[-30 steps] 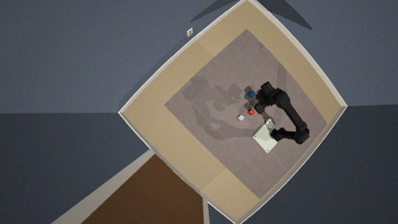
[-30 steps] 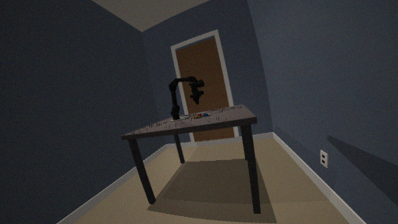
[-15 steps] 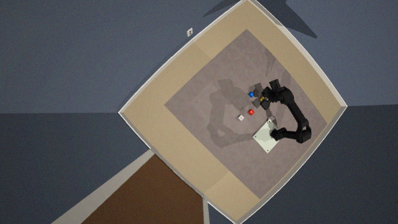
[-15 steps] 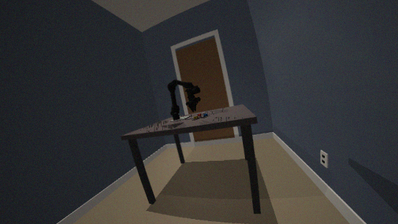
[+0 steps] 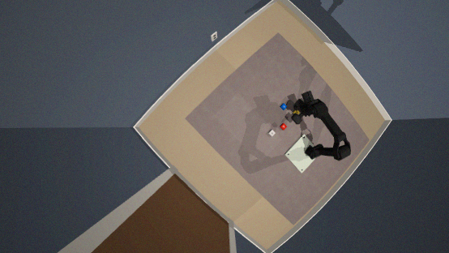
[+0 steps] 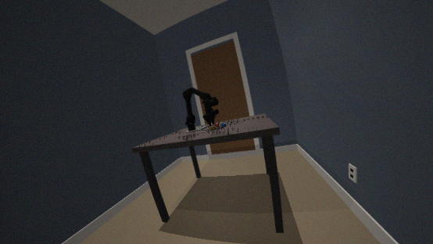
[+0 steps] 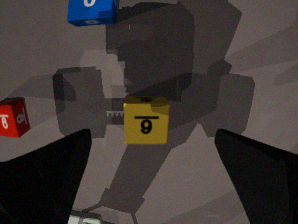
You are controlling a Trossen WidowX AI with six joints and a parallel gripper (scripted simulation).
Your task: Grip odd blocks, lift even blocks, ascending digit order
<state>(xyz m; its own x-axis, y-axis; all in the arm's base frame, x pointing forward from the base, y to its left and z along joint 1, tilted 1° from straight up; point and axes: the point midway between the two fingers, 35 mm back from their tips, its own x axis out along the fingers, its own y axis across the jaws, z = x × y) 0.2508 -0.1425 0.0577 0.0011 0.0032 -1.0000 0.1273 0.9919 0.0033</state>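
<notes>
The yellow block lies 30 mm below my gripper tip and 10 mm to the left of it. Also, from my gripper tip: red block: 140 mm to the left, 30 mm below, 20 mm ahead; white block: 220 mm to the left, 50 mm ahead, 30 mm below; blue block: 100 mm ahead, 30 mm to the left, 30 mm below.
</notes>
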